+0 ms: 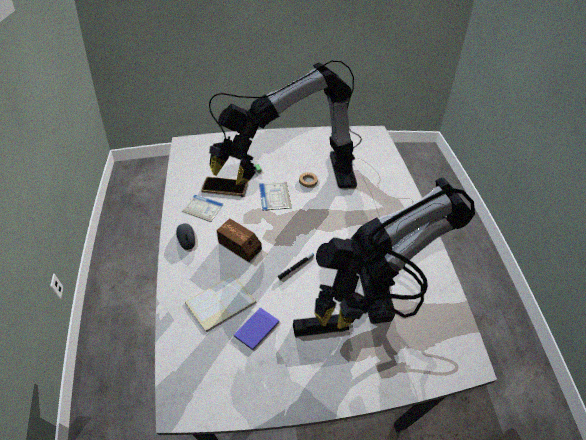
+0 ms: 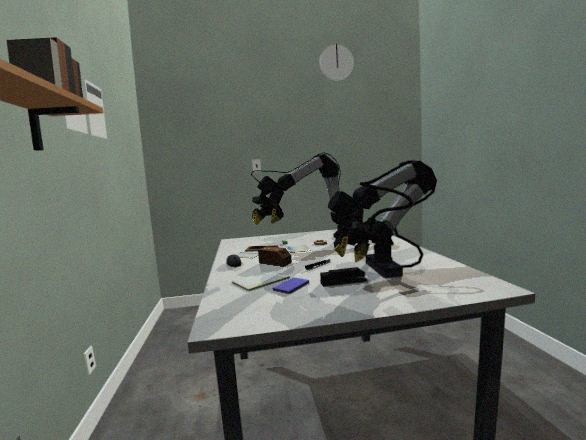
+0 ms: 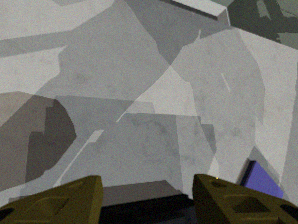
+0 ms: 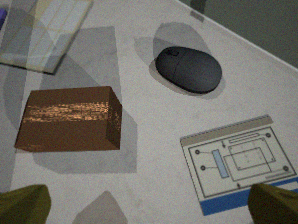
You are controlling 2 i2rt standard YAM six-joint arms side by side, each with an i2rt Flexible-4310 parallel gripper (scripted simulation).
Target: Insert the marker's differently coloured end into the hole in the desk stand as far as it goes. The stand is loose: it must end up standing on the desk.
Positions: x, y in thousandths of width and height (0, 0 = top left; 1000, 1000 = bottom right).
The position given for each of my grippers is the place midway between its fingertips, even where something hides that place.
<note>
I see my left gripper (image 1: 564, 744), my right gripper (image 1: 385, 410), a brown desk stand (image 1: 402, 540), a dark mouse (image 4: 656, 319) and a long black block (image 1: 526, 742).
The brown desk stand shows as well in image 4 (image 4: 300, 529). My left gripper also shows in image 2 (image 2: 596, 590) and in image 3 (image 3: 495, 819). My right gripper shows as well in image 4 (image 4: 502, 859). Image 3 does not show the brown desk stand: it is out of frame. Image 3 does not show the dark mouse: it is out of frame.
</note>
